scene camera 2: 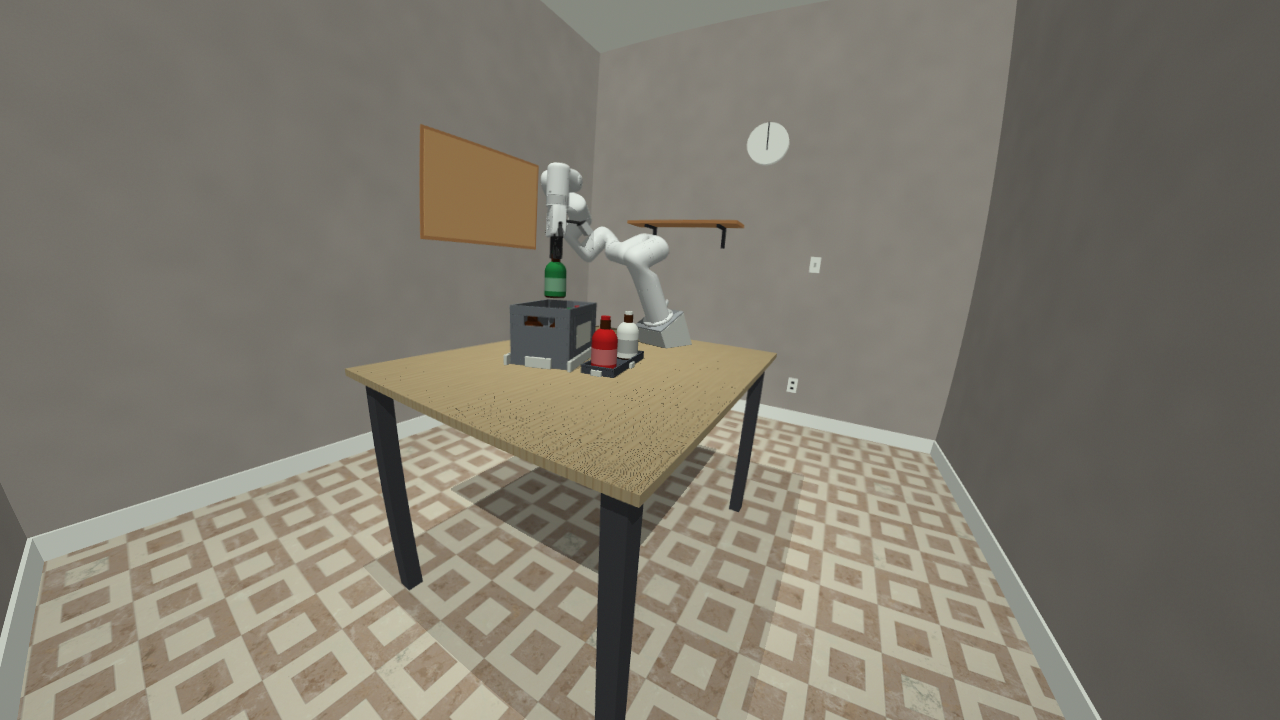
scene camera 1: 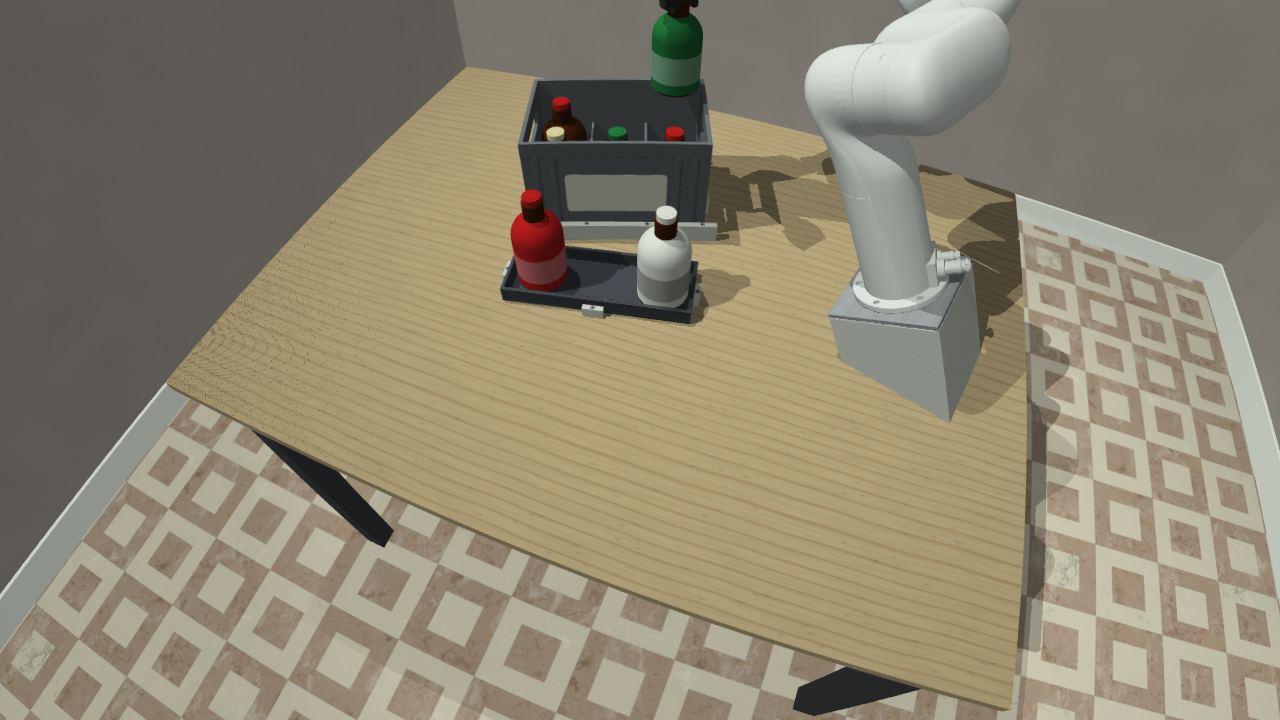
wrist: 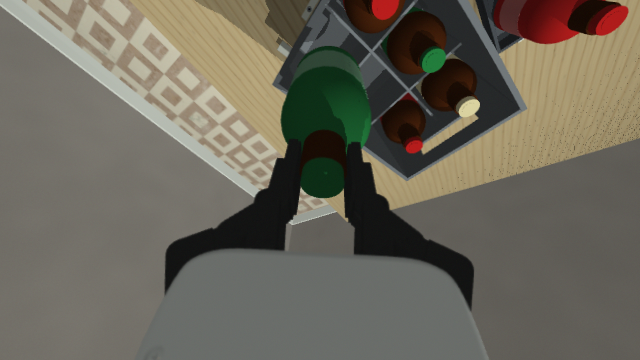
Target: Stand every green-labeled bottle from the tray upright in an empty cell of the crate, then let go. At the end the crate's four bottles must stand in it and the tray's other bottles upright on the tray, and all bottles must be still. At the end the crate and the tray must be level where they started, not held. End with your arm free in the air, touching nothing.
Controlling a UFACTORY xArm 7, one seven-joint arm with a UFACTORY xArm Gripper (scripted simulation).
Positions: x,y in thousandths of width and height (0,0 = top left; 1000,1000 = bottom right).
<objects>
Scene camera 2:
grey crate: 449,456
green bottle: 434,378
red bottle: 472,473
white bottle: 490,462
</objects>
